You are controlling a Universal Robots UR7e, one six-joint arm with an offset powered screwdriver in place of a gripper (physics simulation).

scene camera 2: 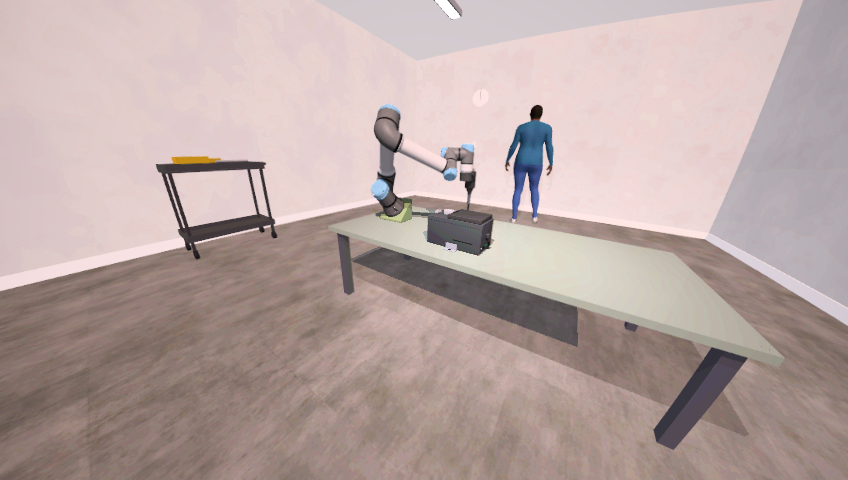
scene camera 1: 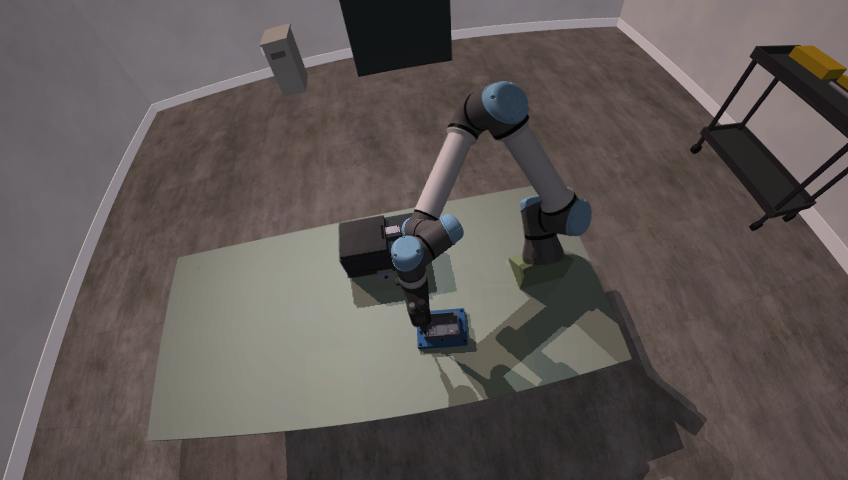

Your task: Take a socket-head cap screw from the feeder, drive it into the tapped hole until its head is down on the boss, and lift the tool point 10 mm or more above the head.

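The screwdriver (scene camera 1: 424, 328) (scene camera 2: 468, 206) points down from the arm's wrist. In scene camera 1 its tip is at the left end of a grey metal part (scene camera 1: 450, 325), which sits on a blue plate (scene camera 1: 443, 344). The gap between tip and part is too small to judge. The black feeder (scene camera 1: 361, 239) (scene camera 2: 453, 230) stands on the table behind the wrist in scene camera 1. In scene camera 2 it stands in front of the screwdriver's tip and hides the part. The screw, the tapped hole and the boss are too small to make out, so whether the tip holds a screw cannot be told.
The arm's base stands on a yellow-green block (scene camera 1: 519, 271) (scene camera 2: 406, 212) on the pale green table (scene camera 1: 249, 350) (scene camera 2: 601, 267). A dark cart (scene camera 1: 767, 50) (scene camera 2: 211, 167) with yellow items stands apart from the table. A person (scene camera 2: 533, 145) stands beyond the table.
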